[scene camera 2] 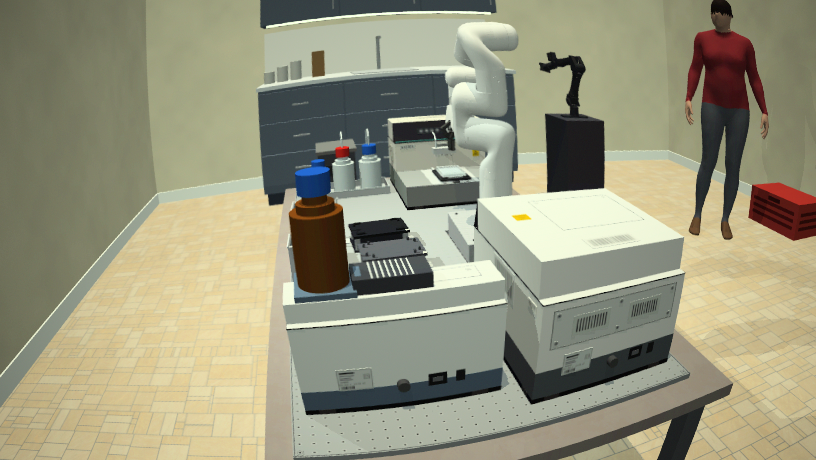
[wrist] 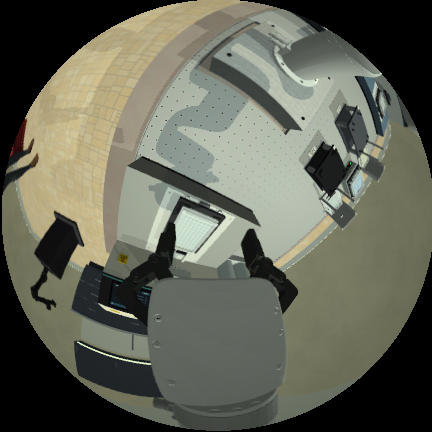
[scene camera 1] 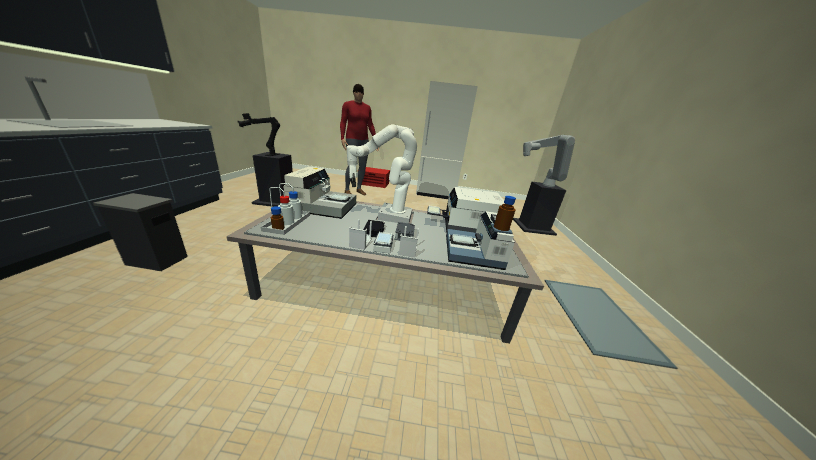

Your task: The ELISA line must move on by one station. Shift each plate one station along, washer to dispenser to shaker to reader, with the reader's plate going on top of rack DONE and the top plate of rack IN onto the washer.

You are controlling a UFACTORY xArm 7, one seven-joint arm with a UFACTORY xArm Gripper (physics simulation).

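Where they show: gripper, fingertip midpoint: [scene camera 2: 462,149] [wrist: 210,233] [scene camera 1: 353,185]; arm's base at its link origin: [wrist: 295,63] [scene camera 1: 397,210].
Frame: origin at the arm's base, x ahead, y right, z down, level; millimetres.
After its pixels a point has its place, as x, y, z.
Note:
My gripper [scene camera 1: 352,181] @[-28, 362, -153] [scene camera 2: 451,146] @[-28, 362, -153] [wrist: 210,233] @[-28, 362, -153] is open and empty, above the washer. The washer's plate [scene camera 1: 338,197] @[12, 470, -55] [scene camera 2: 451,172] @[-8, 440, -54] [wrist: 196,229] @[-8, 450, -55] lies on the washer [scene camera 1: 331,207] @[158, 478, -23] [scene camera 2: 420,192] @[118, 399, -5]. In the wrist view it is below the fingers, nearer the left one. Another plate [scene camera 1: 464,238] @[425, -460, -27] lies on the dispenser [scene camera 1: 496,246] @[609, -596, -88] [scene camera 2: 394,348] @[446, -694, -76]. A plate [scene camera 1: 384,238] @[529, 37, -14] [wrist: 355,181] @[473, 53, -13] sits on a small unit between two upright stands, apparently the shaker. A plate [scene camera 1: 434,210] @[71, -282, -63] shows beside the boxy reader [scene camera 1: 474,206] @[212, -534, -177] [scene camera 2: 594,240] @[94, -714, -216]. Racks IN and DONE cannot be told apart; their labels are unreadable.
A black holder [scene camera 1: 374,228] @[366, 124, 6] [scene camera 2: 378,228] @[319, 116, 6] [wrist: 326,168] @[270, 144, 6] and a grey one [scene camera 1: 405,229] [scene camera 2: 391,248] @[322, -82, -5] [wrist: 352,129] @[266, -34, -8] stand mid-table. Upright stands [scene camera 1: 357,236] @[565, 191, -26] [scene camera 1: 408,245] @[588, -110, -19] are at the front. Bottles [scene camera 1: 286,212] @[378, 698, -40] [scene camera 2: 343,174] @[346, 679, -32] stand beside the washer. A brown bottle [scene camera 1: 505,217] @[580, -609, -254] [scene camera 2: 318,245] @[542, -664, -254] tops the dispenser.

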